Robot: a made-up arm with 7 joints.
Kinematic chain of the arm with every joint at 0, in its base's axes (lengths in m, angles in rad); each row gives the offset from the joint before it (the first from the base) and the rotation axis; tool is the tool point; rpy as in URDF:
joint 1: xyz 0 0 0.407 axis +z
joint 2: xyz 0 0 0 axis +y
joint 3: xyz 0 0 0.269 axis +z
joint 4: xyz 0.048 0 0 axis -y
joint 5: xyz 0.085 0 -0.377 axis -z
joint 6: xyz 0 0 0 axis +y
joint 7: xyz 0.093 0 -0.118 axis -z
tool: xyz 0 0 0 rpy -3.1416 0 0
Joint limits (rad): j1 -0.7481..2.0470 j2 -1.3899..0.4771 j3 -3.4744..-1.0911 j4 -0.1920..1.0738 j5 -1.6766..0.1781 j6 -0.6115..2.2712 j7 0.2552..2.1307
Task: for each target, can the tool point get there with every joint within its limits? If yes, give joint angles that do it. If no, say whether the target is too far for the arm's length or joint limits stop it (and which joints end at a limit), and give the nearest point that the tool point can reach.
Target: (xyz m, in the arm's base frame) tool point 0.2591 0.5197 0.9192
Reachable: no: joint limits stop it (at a limit: joint 1, joint 3, joint 4, joint 6) | nearest point 0.2692 0.3875 0.7368 | short by 0.225 m
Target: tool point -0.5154 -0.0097 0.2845
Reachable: yes | joints -0.2416 -0.3200 -2.9550 0.8558 -0.5620 0.2069 1.2914
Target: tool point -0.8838 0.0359 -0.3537
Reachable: no: too far | nearest point -0.4553 0.0185 0.0151 | short by 0.566 m
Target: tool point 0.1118 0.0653 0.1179
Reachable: yes | joints 1.7057 -0.7626 -2.5919 0.1026 -0.8022 0.5150 0.7814
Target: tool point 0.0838 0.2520 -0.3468
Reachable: no: joint limits stop it (at a limit: joint 1, joint 2) | nearest point -0.0080 0.2333 -0.0931 | short by 0.270 m
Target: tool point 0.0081 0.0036 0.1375
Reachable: yes | joints 0.9583 -0.8733 -2.9954 0.3880 -0.2156 1.5522 0.6508
